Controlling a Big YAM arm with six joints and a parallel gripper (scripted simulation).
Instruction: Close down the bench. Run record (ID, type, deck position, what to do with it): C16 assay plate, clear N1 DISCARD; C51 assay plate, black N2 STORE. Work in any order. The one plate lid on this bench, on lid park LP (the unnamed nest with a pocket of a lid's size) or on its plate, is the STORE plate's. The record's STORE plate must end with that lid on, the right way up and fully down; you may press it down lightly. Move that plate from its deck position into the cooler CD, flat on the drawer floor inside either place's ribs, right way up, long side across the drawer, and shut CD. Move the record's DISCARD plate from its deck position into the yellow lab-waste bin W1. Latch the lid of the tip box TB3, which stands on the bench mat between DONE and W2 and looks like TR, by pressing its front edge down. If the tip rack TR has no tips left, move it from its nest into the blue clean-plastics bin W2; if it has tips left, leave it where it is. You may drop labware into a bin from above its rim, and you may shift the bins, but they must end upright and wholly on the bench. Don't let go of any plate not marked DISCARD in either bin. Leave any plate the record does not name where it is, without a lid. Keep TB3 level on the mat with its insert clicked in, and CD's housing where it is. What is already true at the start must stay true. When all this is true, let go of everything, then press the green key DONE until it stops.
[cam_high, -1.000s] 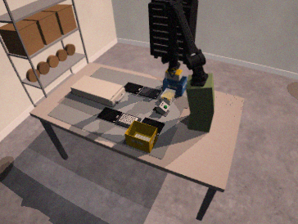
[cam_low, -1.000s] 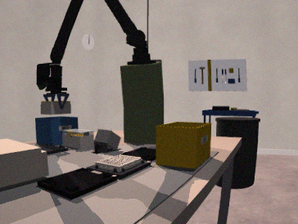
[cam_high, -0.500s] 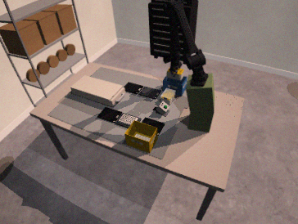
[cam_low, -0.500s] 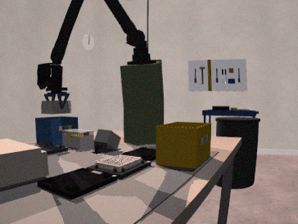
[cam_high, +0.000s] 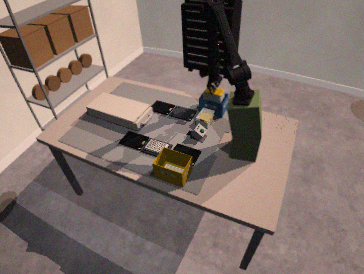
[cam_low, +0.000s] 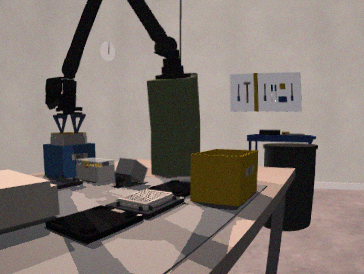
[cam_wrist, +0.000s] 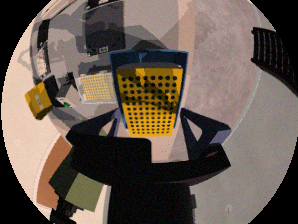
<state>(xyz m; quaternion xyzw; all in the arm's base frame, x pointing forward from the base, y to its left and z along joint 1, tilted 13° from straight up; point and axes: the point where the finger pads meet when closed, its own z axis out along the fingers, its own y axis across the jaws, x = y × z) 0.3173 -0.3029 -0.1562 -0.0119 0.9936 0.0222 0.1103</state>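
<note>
The yellow-topped tip rack TR is 3 cm below my hand, 1 cm to the right of it and 1 cm behind it. The rest, counted from my hand: tip box TB3: 16 cm to the left, 13 cm below; then blue bin W2: 13 cm below; then green key DONE: 31 cm to the left, 10 cm below, 5 cm behind.
</note>
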